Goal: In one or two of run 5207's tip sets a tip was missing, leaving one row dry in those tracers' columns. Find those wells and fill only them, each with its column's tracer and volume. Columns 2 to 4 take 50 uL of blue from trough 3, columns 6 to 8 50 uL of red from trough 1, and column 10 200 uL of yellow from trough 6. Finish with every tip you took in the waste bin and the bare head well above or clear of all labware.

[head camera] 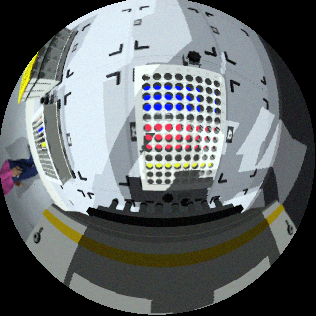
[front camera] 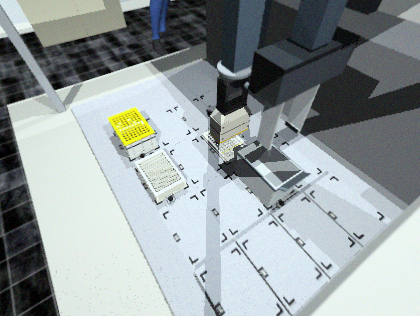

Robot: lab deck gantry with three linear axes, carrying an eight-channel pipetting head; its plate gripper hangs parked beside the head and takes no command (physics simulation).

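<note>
The white well plate (front camera: 215, 145) (head camera: 138, 90) lies under the pipetting head (front camera: 230, 121) (head camera: 160, 235), which hangs low over it. In the head view blue, red and yellow wells show; in the blue columns the seventh well from the left looks dark, with slivers of blue at the eighth. Whether tips are on the head cannot be told. The plate gripper (front camera: 287, 119) hangs parked beside the head, its pale paddles apart and empty. The trough block (front camera: 161, 172) (head camera: 54, 145) stands at the left, beside the yellow tip rack (front camera: 131, 127) (head camera: 27, 82). The grey waste bin (front camera: 265, 186) stands right of the plate.
The gantry carriage (front camera: 300, 65) stands over the bin's far side. A slanted post (front camera: 32, 60) rises at the deck's far left corner. A person (front camera: 159, 20) (head camera: 17, 172) stands beyond the deck edge. Slot corner marks and locating blocks are spread over the deck.
</note>
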